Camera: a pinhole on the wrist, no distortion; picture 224 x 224 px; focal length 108.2 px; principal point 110.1 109.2 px. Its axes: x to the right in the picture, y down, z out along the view. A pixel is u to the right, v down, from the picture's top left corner.
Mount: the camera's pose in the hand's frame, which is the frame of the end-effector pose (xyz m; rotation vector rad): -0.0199 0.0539 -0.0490 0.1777 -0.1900 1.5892
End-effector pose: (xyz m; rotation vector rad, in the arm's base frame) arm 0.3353 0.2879 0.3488 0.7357 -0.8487 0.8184
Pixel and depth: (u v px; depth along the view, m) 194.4 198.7 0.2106
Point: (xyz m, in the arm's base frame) 0.0519 0.1466 0.3034
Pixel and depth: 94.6 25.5 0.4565
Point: 0.4291 0.0277 0.7879
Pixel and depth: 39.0 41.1 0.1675
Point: 0.4156 0.1990 0.4453
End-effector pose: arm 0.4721 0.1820 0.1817 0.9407 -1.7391 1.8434
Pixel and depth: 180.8 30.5 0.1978
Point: 0.3244 -0.0224 0.1704
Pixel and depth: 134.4 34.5 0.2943
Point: 0.3567 -0.0998 0.2693
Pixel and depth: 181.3 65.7 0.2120
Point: 0.3632 -0.0303 0.1237
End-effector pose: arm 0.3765 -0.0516 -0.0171 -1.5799 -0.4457 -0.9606
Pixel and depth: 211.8 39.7 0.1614
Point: 0.5938 0.0249 -0.0587
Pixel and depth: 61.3 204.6 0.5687
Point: -0.0309 0.5619 -0.1998
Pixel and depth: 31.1 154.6 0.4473
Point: 0.0878 0.3773 0.0645
